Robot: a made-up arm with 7 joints.
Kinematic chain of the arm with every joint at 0, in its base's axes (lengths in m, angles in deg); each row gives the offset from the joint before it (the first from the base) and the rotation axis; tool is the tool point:
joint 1: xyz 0 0 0.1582 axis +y
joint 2: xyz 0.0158 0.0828 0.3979 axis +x
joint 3: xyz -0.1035 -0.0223 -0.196 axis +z
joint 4: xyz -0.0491 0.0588 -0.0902 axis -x
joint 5: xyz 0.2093 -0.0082 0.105 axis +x
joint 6: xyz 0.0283 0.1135 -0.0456 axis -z
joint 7: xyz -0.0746 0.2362 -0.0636 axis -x
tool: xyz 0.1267 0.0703 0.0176
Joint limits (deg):
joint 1: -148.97..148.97
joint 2: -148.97..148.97
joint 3: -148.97..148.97
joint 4: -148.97..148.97
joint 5: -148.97..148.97
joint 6: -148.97..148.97
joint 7: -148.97..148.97
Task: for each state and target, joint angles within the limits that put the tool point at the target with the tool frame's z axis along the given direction. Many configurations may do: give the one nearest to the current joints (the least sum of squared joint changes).
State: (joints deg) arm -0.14 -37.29 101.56 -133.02 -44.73 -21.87 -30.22
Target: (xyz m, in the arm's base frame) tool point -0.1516 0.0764 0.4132 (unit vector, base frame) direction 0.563 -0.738 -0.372
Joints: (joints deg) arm -33.14 -77.53 107.37 -148.97 -29.27 -32.12 -40.45
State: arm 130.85 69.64 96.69 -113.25 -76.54 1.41 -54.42
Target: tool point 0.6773 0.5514 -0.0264 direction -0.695 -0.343 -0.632
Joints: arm 134.49 87.67 89.31 -102.36 -121.13 3.18 -88.83
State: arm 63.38 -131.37 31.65 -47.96 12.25 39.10 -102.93
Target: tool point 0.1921 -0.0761 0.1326 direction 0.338 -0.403 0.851
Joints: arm 53.99 -113.70 39.46 -45.13 20.02 47.54 -100.68
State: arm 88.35 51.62 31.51 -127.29 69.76 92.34 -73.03
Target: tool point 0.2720 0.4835 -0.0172 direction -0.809 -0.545 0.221
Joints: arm 89.20 28.96 49.11 -116.66 53.11 110.83 -59.75
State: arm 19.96 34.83 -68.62 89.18 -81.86 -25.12 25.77
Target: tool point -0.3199 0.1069 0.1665 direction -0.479 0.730 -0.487
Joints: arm -11.32 67.01 -83.16 91.39 -87.94 0.01 35.39
